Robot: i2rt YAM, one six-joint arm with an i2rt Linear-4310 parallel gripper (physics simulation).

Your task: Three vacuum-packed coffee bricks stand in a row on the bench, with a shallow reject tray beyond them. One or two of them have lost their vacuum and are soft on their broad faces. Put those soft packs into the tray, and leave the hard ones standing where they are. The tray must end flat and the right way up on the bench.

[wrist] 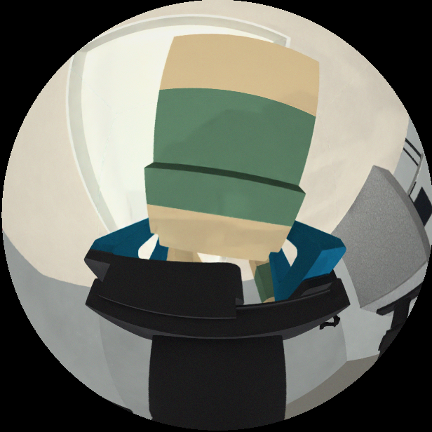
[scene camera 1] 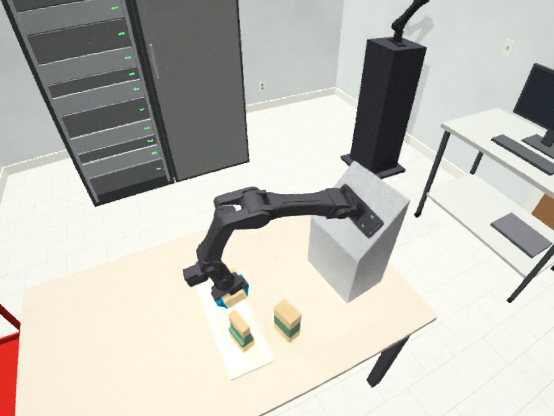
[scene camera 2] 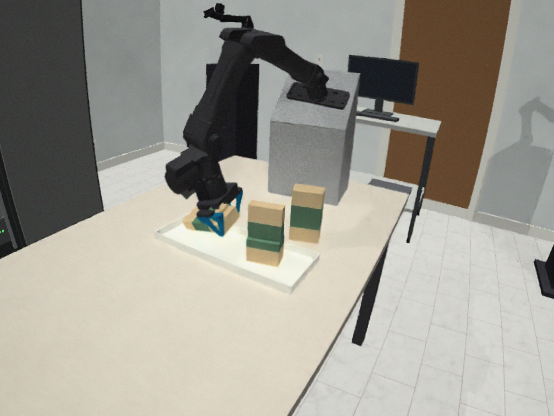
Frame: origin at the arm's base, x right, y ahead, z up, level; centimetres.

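Where they show: gripper, between the fingertips: (scene camera 1: 237, 301) (scene camera 2: 229, 226); arm's base, origin of its link: (scene camera 1: 357, 210) (scene camera 2: 318, 96).
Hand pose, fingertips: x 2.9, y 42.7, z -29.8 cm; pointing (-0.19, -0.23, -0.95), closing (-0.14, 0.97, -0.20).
Observation:
Each offset is from my fingertips to the top centre of the thing. Level surfaces: height alone.
My gripper (scene camera 1: 233, 295) (scene camera 2: 230, 222) (wrist: 217, 213) is shut on a tan and green coffee brick @[dx +6.3, dy +0.4, dz +5.2 cm] (scene camera 1: 235, 299) (scene camera 2: 192, 221) (wrist: 232, 135), its blue fingers at two opposite sides. The brick is tipped over, low at the tray's left end in the second scene view; contact with the tray is hard to tell. A second brick @[dx -12.9, dy +3.2, dz +10.7 cm] (scene camera 1: 241, 331) (scene camera 2: 265, 231) stands upright in the other end of the white tray @[dx -4.1, dy +4.1, dz -1.4 cm] (scene camera 1: 235, 369) (scene camera 2: 210, 245) (wrist: 120, 100); its green band is stepped. A third brick @[dx -15.9, dy -11.8, dz +10.4 cm] (scene camera 1: 287, 320) (scene camera 2: 306, 216) stands on the bench beside the tray. The tray looks flat and upright.
The grey pedestal (scene camera 1: 332, 265) (scene camera 2: 310, 155) (wrist: 385, 240) carrying the arm stands at the bench's back edge, behind the third brick. The pale bench @[dz -3.6 cm] (scene camera 1: 125, 340) (scene camera 2: 150, 325) extends around the tray. A server cabinet (scene camera 1: 195, 90) and a side desk (scene camera 1: 490, 125) stand away from the bench.

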